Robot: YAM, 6 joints.
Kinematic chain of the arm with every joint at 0, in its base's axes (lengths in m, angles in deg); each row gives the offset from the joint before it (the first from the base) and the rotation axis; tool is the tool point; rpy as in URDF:
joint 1: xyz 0 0 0.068 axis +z
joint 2: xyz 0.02 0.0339 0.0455 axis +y
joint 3: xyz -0.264 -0.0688 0 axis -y
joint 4: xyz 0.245 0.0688 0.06 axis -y
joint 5: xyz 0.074 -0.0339 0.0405 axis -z
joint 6: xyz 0.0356 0 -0.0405 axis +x
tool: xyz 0 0 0 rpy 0 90 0
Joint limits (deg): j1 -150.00..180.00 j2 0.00..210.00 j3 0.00..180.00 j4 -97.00..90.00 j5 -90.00..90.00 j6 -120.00..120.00
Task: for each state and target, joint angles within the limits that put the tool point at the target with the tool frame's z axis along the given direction. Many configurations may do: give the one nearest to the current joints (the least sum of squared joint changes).
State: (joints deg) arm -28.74 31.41 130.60 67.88 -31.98 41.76
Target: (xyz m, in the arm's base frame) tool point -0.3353 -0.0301 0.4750 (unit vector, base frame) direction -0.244 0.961 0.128
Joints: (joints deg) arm 11.14 9.76 100.71 21.81 -82.02 41.76
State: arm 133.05 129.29 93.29 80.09 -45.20 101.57
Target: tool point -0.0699 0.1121 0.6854 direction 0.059 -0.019 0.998
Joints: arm 122.56 82.32 121.32 53.74 2.26 101.57
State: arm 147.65 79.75 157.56 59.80 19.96 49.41
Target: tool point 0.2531 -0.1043 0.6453 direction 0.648 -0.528 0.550
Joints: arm 159.61 59.84 152.67 52.37 -15.60 49.41
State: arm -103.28 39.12 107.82 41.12 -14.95 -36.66
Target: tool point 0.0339 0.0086 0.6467 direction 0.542 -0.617 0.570
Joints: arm -115.52 51.69 111.05 1.09 -49.04 -36.66
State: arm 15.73 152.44 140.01 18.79 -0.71 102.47
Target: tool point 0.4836 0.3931 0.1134 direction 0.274 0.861 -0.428
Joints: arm 37.41 170.53 158.76 -18.25 -31.17 102.47
